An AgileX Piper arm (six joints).
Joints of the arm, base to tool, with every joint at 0 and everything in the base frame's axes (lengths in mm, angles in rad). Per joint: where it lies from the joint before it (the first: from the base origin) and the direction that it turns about. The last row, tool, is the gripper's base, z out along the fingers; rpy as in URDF.
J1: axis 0 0 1 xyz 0 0 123
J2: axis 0 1 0 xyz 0 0 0
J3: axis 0 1 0 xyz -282.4 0 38.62
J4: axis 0.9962 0 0.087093 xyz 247.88 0 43.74
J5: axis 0 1 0 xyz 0 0 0
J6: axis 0.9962 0 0.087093 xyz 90.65 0 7.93
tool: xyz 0 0 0 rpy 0 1.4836 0
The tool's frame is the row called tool.
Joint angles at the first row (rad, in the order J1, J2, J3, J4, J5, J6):
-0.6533, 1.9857, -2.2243, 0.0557, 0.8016, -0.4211
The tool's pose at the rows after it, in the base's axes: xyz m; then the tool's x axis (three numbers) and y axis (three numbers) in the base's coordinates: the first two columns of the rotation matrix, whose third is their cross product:
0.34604 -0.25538 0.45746 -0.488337 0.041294 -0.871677 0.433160 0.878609 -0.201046
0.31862 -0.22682 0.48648 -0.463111 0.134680 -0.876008 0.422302 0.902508 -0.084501
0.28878 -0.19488 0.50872 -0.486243 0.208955 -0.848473 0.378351 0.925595 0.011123
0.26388 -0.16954 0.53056 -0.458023 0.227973 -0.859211 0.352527 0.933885 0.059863
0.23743 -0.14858 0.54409 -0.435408 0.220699 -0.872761 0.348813 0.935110 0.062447
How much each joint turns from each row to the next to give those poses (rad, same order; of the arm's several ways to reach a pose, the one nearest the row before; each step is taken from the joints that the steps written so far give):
0.0000, -0.0854, -0.0001, 0.0518, 0.0776, 0.0843
0.0000, -0.0938, -0.0026, 0.0685, 0.1363, 0.0659
0.0001, -0.0904, -0.0035, 0.0725, 0.1715, 0.0427
0.0021, -0.0799, 0.0028, 0.0461, 0.0620, 0.0323
0.0001, -0.0985, 0.0586, 0.0064, 0.0122, 0.0094

